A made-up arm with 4 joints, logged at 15 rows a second.
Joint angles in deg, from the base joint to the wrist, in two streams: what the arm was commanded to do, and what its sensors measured. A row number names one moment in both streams.
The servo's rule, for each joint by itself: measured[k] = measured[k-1] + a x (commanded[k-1-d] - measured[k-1]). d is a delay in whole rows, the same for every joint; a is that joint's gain. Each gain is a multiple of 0.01, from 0.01 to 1. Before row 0 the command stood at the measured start. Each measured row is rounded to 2 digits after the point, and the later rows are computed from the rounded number. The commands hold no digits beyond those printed.
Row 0, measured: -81.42 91.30 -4.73 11.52
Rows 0 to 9, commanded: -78.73 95.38 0.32 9.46; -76.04 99.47 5.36 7.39; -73.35 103.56 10.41 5.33; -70.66 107.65 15.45 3.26; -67.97 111.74 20.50 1.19; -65.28 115.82 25.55 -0.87; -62.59 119.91 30.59 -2.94; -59.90 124.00 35.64 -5.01; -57.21 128.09 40.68 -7.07; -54.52 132.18 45.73 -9.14
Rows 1 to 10, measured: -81.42 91.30 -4.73 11.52; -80.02 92.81 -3.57 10.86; -77.95 95.27 -1.52 9.75; -75.56 98.34 1.22 8.34; -73.01 101.78 4.49 6.71; -70.39 105.47 8.17 4.94; -67.73 109.30 12.17 3.08; -65.06 113.23 16.41 1.15; -62.38 117.21 20.83 -0.82; -59.69 121.24 25.40 -2.82
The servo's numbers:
d 1
a 0.52 0.37 0.23 0.32

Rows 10 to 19, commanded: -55.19 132.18 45.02 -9.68; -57.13 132.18 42.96 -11.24; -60.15 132.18 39.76 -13.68; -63.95 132.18 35.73 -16.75; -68.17 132.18 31.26 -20.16; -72.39 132.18 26.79 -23.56; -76.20 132.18 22.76 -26.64; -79.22 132.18 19.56 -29.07; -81.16 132.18 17.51 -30.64; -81.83 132.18 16.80 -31.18
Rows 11 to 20, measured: -57.00 125.29 30.08 -4.84; -56.06 127.84 33.52 -6.39; -56.62 129.45 35.69 -7.94; -58.46 130.46 36.63 -9.78; -61.31 131.10 36.42 -12.01; -64.88 131.50 35.23 -14.62; -68.79 131.75 33.29 -17.48; -72.64 131.91 30.87 -20.41; -76.06 132.01 28.27 -23.18; -78.71 132.07 25.80 -25.57
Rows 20 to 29, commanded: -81.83 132.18 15.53 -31.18; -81.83 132.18 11.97 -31.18; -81.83 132.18 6.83 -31.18; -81.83 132.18 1.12 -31.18; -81.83 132.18 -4.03 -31.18; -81.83 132.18 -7.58 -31.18; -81.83 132.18 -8.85 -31.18; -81.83 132.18 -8.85 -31.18; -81.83 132.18 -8.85 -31.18; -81.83 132.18 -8.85 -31.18
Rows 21 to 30, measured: -80.33 132.11 23.73 -27.37; -81.11 132.14 21.84 -28.59; -81.48 132.15 19.57 -29.42; -81.66 132.16 16.64 -29.98; -81.75 132.17 13.07 -30.36; -81.79 132.17 9.14 -30.62; -81.81 132.17 5.29 -30.80; -81.82 132.17 2.04 -30.92; -81.83 132.17 -0.46 -31.00; -81.83 132.17 -2.39 -31.06
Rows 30 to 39, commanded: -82.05 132.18 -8.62 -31.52; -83.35 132.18 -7.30 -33.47; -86.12 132.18 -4.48 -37.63; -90.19 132.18 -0.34 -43.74; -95.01 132.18 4.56 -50.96; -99.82 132.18 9.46 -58.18; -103.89 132.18 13.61 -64.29; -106.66 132.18 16.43 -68.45; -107.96 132.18 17.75 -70.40; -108.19 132.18 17.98 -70.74
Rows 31 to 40, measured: -81.83 132.17 -3.88 -31.10; -81.94 132.17 -4.97 -31.23; -82.67 132.17 -5.51 -31.95; -84.46 132.17 -5.27 -33.77; -87.44 132.17 -4.14 -36.96; -91.38 132.17 -2.14 -41.44; -95.77 132.17 0.53 -46.80; -99.99 132.17 3.54 -52.40; -103.46 132.17 6.50 -57.54; -105.80 132.17 9.09 -61.66
